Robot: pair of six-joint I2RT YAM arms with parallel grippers.
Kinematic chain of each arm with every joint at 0, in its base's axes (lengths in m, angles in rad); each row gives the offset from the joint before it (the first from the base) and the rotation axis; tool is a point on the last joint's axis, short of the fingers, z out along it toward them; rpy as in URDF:
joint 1: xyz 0 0 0.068 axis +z
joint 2: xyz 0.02 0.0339 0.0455 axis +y
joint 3: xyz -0.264 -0.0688 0 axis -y
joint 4: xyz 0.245 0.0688 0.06 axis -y
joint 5: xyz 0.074 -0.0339 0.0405 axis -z
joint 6: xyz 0.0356 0 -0.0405 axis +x
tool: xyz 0 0 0 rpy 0 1.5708 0
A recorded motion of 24 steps. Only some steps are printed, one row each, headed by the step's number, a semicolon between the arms.
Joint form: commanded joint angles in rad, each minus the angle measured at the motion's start. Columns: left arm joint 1, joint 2, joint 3, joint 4, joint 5, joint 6; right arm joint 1, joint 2, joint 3, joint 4, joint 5, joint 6.
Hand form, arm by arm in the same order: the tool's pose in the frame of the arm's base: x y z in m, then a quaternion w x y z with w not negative. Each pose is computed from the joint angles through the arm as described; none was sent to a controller.
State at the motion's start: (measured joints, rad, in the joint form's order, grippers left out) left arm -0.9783 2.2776 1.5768 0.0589 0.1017 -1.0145; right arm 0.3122 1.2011 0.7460 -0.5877 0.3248 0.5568
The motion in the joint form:
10: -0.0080 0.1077 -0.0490 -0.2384 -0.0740 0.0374; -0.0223 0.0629 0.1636 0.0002 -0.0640 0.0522
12: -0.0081 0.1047 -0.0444 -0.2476 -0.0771 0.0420; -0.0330 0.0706 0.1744 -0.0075 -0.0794 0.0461
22: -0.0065 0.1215 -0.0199 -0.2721 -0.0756 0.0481; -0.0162 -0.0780 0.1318 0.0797 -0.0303 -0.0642
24: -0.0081 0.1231 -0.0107 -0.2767 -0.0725 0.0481; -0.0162 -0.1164 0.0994 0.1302 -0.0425 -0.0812
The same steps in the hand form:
10: 0.2604 -0.3954 0.0543 0.13541 0.00809 0.96447 -0.22669; 0.2466 0.0640 0.2488 0.32993 0.18951 0.92453 0.02186
12: 0.2607 -0.3957 0.0564 0.13674 0.00994 0.96469 -0.22491; 0.2488 0.0623 0.2497 0.32535 0.18930 0.92612 0.02478
22: 0.2627 -0.3974 0.0538 0.13243 0.01222 0.96683 -0.21809; 0.2295 0.0592 0.2763 0.41471 0.14712 0.89758 0.02674
24: 0.2629 -0.3993 0.0552 0.13182 0.01341 0.96641 -0.22023; 0.2247 0.0582 0.2777 0.43618 0.13974 0.88806 0.03958

